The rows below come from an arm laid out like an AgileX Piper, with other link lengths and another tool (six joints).
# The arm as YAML. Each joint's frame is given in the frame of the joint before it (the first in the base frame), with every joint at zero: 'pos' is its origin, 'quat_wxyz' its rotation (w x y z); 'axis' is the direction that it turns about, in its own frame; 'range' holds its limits. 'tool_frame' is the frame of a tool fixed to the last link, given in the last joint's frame.
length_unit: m
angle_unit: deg
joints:
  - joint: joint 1
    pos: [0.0, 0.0, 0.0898]
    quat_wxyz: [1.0, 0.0, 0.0, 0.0]
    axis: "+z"
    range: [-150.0, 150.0]
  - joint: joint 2
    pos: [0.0, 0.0, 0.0]
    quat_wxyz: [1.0, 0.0, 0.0, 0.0]
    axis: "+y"
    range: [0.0, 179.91]
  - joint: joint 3
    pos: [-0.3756, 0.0, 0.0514]
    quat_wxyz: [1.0, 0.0, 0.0, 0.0]
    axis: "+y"
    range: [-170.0, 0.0]
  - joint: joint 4
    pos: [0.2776, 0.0, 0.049]
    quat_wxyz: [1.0, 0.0, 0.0, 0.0]
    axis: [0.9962, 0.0, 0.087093]
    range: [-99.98, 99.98]
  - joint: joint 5
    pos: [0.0, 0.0, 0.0]
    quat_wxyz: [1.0, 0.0, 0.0, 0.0]
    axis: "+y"
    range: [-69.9, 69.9]
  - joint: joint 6
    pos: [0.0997, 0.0, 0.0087]
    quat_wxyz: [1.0, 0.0, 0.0, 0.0]
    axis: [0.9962, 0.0, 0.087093]
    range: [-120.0, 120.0]
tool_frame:
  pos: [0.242, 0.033, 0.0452]
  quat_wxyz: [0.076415, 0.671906, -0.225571, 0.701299]
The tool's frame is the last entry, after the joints.
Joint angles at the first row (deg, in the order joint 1, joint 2, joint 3, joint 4, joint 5, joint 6):
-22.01 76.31 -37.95 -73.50 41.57 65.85
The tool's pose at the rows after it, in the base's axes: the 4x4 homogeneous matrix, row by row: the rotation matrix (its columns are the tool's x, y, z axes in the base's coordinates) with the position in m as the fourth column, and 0 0 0 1 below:
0.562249 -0.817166 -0.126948 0.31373; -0.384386 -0.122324 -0.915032 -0.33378; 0.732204 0.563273 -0.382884 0.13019; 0 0 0 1
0.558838 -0.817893 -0.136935 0.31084; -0.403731 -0.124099 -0.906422 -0.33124; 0.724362 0.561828 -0.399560 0.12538; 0 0 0 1
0.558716 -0.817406 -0.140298 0.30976; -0.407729 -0.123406 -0.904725 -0.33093; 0.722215 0.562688 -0.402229 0.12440; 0 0 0 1
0.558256 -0.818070 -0.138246 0.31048; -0.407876 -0.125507 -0.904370 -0.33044; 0.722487 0.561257 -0.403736 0.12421; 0 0 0 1
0.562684 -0.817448 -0.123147 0.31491; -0.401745 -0.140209 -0.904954 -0.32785; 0.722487 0.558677 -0.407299 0.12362; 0 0 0 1
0.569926 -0.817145 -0.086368 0.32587; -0.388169 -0.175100 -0.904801 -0.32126; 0.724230 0.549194 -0.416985 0.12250; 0 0 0 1
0.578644 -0.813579 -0.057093 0.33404; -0.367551 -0.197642 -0.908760 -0.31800; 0.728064 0.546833 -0.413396 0.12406; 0 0 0 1
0.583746 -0.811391 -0.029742 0.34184; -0.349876 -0.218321 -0.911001 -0.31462; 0.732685 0.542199 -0.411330 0.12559; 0 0 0 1
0.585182 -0.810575 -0.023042 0.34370; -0.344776 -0.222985 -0.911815 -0.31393; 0.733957 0.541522 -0.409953 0.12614; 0 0 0 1
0.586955 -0.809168 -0.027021 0.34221; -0.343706 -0.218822 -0.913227 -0.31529; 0.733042 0.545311 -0.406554 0.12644; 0 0 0 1
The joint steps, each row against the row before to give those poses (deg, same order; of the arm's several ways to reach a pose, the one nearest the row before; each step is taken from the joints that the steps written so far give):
0.00 0.00 0.00 2.00 0.11 -0.46
0.00 0.00 0.00 1.61 0.13 -0.65
0.00 0.00 0.00 0.34 0.12 -0.18
0.00 0.00 0.00 0.04 -0.15 0.01
0.00 0.00 0.00 0.00 -0.84 -0.38
0.00 0.00 0.00 0.00 -2.10 -0.71
0.00 0.00 0.00 -0.83 -1.40 -0.32
0.00 0.00 0.00 -0.78 -1.36 -0.09
0.00 0.00 0.00 -0.26 -0.31 0.00
-0.06 0.00 0.00 -0.12 0.25 -0.07

